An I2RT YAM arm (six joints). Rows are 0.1 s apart.
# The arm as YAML. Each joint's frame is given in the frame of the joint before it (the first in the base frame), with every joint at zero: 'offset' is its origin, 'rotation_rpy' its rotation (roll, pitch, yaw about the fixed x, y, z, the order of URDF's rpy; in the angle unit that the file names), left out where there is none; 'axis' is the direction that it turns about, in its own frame. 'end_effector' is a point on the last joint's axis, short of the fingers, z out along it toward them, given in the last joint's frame.
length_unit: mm
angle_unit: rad
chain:
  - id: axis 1
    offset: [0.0, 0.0, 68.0]
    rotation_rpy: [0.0, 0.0, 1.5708]
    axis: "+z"
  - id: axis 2
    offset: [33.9, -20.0, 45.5]
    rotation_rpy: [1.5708, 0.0, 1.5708]
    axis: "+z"
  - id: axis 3
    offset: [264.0, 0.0, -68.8]
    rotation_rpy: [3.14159, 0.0, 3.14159]
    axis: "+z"
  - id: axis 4
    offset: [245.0, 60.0, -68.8]
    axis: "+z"
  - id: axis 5
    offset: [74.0, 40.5, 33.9]
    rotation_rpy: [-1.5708, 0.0, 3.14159]
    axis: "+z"
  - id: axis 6
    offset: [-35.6, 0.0, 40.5]
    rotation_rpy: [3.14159, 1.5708, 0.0]
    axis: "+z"
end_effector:
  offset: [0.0, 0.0, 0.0]
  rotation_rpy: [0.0, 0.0, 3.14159]
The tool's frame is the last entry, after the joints.
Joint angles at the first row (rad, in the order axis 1, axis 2, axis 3, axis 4, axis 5, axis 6):
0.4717 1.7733 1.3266 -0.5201 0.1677 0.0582
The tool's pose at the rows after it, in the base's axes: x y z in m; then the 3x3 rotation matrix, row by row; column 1 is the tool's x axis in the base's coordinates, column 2 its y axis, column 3 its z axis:
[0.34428 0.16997 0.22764], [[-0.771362 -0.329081 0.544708], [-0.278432 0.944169 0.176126], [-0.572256 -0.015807 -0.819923]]
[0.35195 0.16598 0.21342], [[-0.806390 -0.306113 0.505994], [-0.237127 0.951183 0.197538], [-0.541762 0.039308 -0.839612]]
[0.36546 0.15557 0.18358], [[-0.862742 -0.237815 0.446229], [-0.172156 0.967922 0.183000], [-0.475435 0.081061 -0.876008]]
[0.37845 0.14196 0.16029], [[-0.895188 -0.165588 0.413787], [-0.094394 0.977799 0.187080], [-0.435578 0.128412 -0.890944]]
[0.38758 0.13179 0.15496], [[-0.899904 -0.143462 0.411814], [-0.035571 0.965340 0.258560], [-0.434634 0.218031 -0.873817]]
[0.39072 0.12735 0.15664], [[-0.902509 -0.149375 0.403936], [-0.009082 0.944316 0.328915], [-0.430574 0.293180 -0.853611]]
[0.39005 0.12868 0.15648], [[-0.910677 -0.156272 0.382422], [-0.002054 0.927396 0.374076], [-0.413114 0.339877 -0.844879]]
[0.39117 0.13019 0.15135], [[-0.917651 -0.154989 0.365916], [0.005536 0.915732 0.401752], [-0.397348 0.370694 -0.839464]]
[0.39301 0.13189 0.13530], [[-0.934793 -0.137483 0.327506], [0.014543 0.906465 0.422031], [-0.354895 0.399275 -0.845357]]
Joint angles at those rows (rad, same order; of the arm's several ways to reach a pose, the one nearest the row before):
0.4667 1.7821 1.3266 -0.5114 0.0879 0.0990
0.4442 1.8221 1.3266 -0.5022 0.0391 0.1330
0.4030 1.9038 1.3266 -0.4904 0.0067 0.1810
0.3561 1.9694 1.3266 -0.4576 -0.0311 0.2257
0.3176 1.9896 1.3266 -0.4126 -0.1173 0.2516
0.2981 1.9888 1.3266 -0.3939 -0.1970 0.2645
0.2974 1.9900 1.3266 -0.3950 -0.2481 0.2768
0.2974 2.0052 1.3266 -0.3839 -0.2806 0.2894
0.2974 2.0483 1.3266 -0.3721 -0.3126 0.3073

